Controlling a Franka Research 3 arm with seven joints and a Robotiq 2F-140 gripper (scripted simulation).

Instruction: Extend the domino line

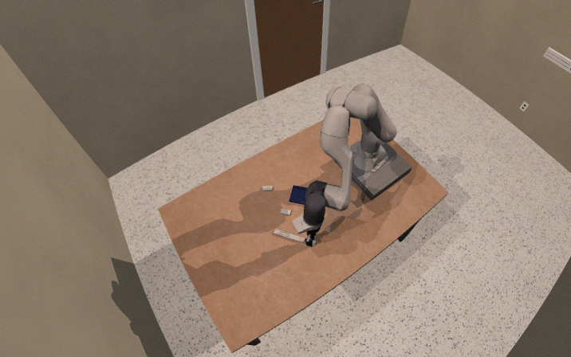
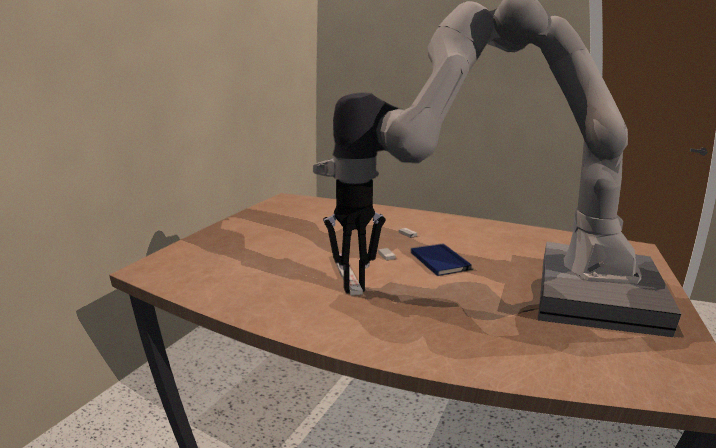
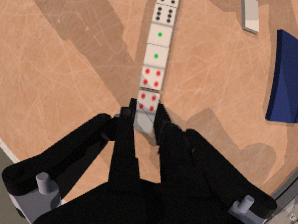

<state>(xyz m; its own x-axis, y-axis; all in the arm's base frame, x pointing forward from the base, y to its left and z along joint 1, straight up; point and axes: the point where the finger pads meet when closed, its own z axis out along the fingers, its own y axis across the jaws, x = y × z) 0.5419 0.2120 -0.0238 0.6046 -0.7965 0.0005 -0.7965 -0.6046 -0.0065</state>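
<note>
Right now the domino is 3 cm below my hand. The rest, counted from my hand: dark blue book: 24 cm to the right, 13 cm behind, 3 cm below.
</note>
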